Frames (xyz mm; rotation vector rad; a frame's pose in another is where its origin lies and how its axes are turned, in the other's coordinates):
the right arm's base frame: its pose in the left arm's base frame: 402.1 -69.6 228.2 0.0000 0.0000 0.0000
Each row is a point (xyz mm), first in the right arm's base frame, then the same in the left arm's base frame.
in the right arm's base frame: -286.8 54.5 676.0
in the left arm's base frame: 115.3 -15.1 904.2
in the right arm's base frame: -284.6 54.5 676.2
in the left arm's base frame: 117.5 -15.1 904.4
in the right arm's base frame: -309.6 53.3 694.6
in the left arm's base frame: 92.5 -16.3 922.8
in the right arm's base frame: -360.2 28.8 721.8
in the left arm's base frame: 41.9 -40.8 950.0
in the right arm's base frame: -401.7 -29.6 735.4
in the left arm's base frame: 0.4 -99.2 963.6
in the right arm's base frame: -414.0 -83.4 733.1
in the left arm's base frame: -11.9 -153.0 961.3
